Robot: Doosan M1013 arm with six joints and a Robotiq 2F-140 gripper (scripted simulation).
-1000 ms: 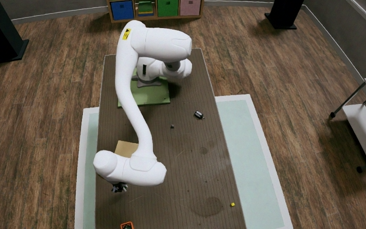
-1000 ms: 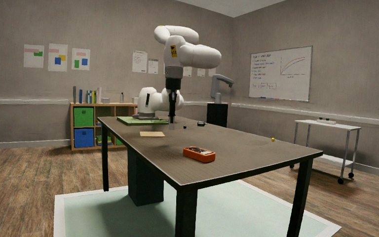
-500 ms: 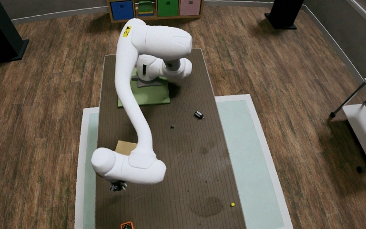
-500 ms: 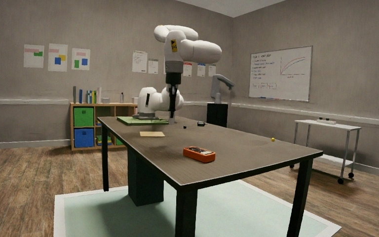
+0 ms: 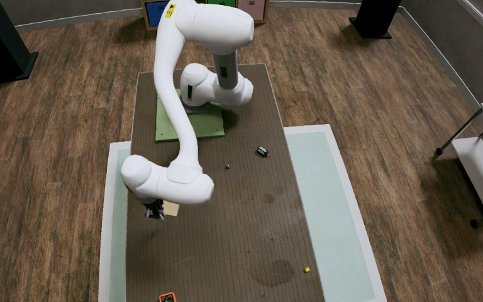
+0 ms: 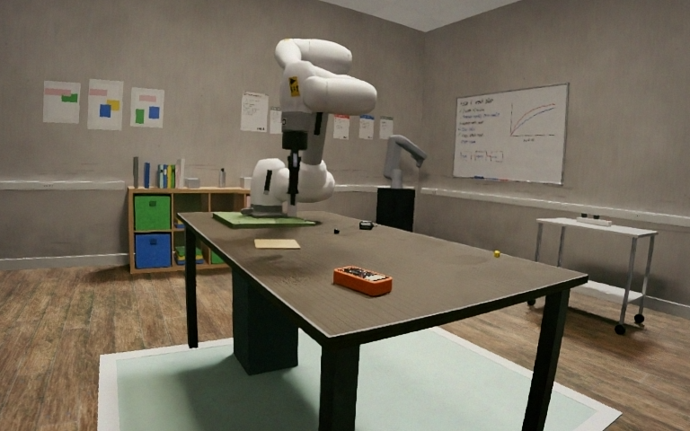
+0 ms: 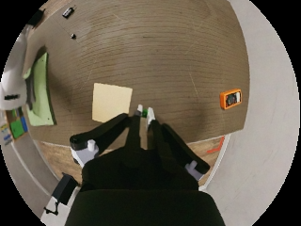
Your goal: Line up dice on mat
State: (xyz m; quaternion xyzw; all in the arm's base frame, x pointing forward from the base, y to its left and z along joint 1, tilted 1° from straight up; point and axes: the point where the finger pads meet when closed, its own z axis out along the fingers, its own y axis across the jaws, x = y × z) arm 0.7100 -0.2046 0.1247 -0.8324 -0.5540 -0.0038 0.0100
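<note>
The mat lies 140 mm below my hand, 120 mm behind it and 10 mm to the left of it. The rest, counted from my hand: small dark die (330 mm to the left, 270 mm behind, 140 mm below); then small black object (530 mm to the left, 320 mm behind, 130 mm below); then green die (30 mm below).
</note>
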